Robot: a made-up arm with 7 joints. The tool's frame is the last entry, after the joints. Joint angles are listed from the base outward.
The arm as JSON. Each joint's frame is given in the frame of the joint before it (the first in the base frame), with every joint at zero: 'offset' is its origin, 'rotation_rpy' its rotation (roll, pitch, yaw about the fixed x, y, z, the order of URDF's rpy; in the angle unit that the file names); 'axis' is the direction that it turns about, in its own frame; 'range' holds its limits. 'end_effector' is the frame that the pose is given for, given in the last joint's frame.
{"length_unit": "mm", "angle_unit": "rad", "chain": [
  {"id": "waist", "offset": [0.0, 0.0, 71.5], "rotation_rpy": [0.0, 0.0, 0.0], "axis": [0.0, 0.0, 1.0], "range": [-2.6, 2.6]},
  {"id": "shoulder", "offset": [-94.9, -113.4, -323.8], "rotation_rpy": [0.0, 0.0, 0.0], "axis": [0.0, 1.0, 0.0], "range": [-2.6, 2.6]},
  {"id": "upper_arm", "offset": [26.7, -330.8, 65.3], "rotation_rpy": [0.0, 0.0, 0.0], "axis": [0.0, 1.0, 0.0], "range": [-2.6, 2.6]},
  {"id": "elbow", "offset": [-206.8, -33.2, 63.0], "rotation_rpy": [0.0, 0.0, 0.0], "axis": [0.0, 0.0, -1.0], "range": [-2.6, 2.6]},
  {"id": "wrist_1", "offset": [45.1, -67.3, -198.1], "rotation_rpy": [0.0, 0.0, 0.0], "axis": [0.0, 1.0, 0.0], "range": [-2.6, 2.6]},
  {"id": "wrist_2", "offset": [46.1, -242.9, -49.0], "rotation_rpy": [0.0, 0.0, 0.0], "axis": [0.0, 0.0, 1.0], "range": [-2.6, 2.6]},
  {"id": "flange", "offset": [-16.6, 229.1, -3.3], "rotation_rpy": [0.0, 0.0, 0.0], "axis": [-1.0, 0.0, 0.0], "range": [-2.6, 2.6]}
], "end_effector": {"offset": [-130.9, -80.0, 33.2], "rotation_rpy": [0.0, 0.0, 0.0]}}
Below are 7 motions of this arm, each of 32 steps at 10 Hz.
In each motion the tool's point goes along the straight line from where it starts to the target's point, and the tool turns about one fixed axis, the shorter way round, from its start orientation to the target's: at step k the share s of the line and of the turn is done. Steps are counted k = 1, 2, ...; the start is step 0. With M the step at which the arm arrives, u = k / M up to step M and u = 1 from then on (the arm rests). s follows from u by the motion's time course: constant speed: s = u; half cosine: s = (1 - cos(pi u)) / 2; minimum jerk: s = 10 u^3 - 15 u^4 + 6 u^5.
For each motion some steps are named. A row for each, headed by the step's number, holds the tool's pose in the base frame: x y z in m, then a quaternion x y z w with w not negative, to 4 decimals.
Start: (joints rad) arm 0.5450 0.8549 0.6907 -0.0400 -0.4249 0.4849 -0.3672
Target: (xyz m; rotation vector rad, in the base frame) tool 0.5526 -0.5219 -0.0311 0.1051 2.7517 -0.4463
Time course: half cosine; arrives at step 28
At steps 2, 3, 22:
2: 0.1477 -0.7676 0.0317 0.1335 0.6087 0.3172 0.7149
3: 0.1540 -0.7637 0.0307 0.1326 0.6186 0.3106 0.7094
22: 0.5079 -0.5490 -0.0242 0.0504 0.9617 -0.1043 0.2485

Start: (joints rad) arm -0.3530 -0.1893 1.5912 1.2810 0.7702 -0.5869 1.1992
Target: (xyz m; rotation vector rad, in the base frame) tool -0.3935 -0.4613 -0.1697 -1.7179 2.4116 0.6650
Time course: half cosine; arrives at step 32
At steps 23, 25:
23: -0.4035 -0.4616 -0.1386 -0.5202 0.8406 0.1487 0.0275
25: -0.3997 -0.4615 -0.1504 -0.5379 0.8237 0.1755 0.0374

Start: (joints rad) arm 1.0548 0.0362 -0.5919 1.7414 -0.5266 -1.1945 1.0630
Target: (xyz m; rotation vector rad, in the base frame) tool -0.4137 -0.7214 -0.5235 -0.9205 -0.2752 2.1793
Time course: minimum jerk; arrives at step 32
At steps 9, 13, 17, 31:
9: 0.2879 -0.6363 -0.3907 0.0703 0.2833 -0.8346 0.4672
13: 0.1338 -0.6550 -0.4199 0.1494 0.2620 -0.9073 0.2931
17: -0.0538 -0.6777 -0.4554 0.2367 0.2213 -0.9438 0.0652
31: -0.4135 -0.7214 -0.5235 -0.3589 -0.1074 0.8499 0.3706

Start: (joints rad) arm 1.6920 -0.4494 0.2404 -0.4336 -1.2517 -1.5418 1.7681
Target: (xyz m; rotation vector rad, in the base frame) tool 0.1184 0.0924 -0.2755 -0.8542 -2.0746 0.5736
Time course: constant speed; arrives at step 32
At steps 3, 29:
3: 0.5368 -0.0749 -0.0415 -0.1684 -0.1827 0.2662 0.9313
29: 0.1617 0.0751 -0.2513 -0.3308 -0.7768 0.2402 0.4790

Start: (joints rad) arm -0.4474 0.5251 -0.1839 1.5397 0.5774 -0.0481 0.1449
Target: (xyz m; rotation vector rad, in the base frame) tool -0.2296 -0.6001 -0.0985 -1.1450 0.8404 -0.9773
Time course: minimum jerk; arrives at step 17
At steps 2, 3, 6, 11, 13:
2: -0.5531 -0.2303 -0.1742 0.1015 0.3566 -0.8020 0.4683
3: -0.5440 -0.2407 -0.1720 0.0835 0.3599 -0.7970 0.4778
6: -0.4789 -0.3151 -0.1568 -0.0453 0.3788 -0.7510 0.5389
11: -0.3082 -0.5102 -0.1169 -0.3708 0.3868 -0.5529 0.6381
13: -0.2587 -0.5669 -0.1053 -0.4566 0.3777 -0.4775 0.6487

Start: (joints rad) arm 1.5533 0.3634 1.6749 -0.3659 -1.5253 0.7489 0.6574
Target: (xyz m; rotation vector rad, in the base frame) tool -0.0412 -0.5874 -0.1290 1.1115 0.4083 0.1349
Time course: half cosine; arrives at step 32
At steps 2, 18, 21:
2: 0.7161 -0.3068 0.0286 -0.0670 0.0101 0.9006 0.4293
18: 0.2665 -0.4734 -0.0649 0.3316 0.1392 0.4939 0.7916
21: 0.1609 -0.5125 -0.0869 0.4086 0.1617 0.3542 0.8255

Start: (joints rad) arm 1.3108 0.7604 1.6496 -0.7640 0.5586 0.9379 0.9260
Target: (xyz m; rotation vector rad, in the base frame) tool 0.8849 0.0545 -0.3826 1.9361 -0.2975 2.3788
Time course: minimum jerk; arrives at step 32
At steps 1, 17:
1: 0.7595 -0.1721 -0.1731 -0.1836 -0.7865 -0.5818 0.0957
17: 0.8295 -0.0456 -0.2901 -0.4971 -0.3456 -0.7953 0.0303

